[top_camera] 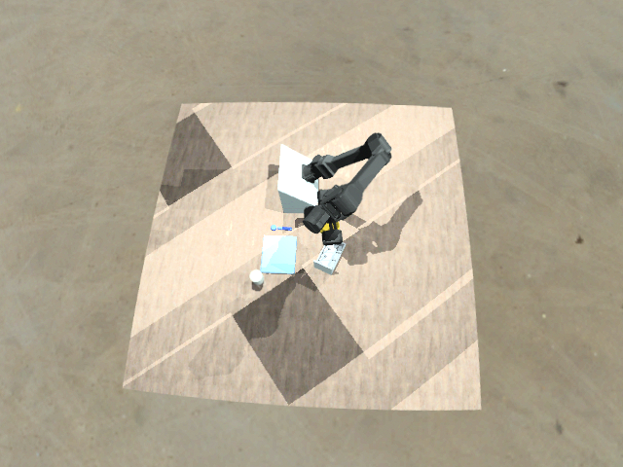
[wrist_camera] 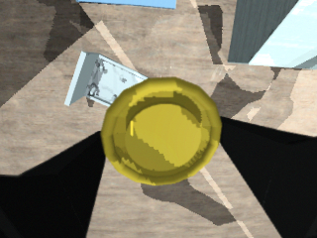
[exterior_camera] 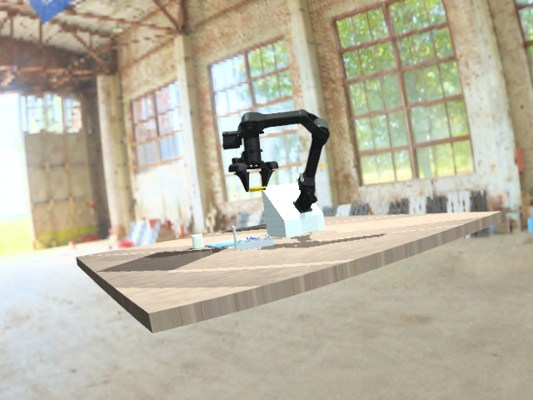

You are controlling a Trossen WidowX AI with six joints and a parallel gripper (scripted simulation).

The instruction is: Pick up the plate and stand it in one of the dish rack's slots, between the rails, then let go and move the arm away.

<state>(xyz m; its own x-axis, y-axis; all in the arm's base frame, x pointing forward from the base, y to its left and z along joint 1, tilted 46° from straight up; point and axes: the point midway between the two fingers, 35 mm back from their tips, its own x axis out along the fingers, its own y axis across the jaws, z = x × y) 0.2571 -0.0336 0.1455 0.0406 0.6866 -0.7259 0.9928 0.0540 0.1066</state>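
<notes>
The dish rack lies 170 mm below my gripper tip, 40 mm ahead of it and 10 mm to the left of it. From my gripper tip the other things lie so: yellow plate: 10 mm above; then mat: 190 mm to the right, 190 mm below, 40 mm ahead; then blue spoon: 190 mm to the right, 190 mm below, 70 mm behind.
</notes>
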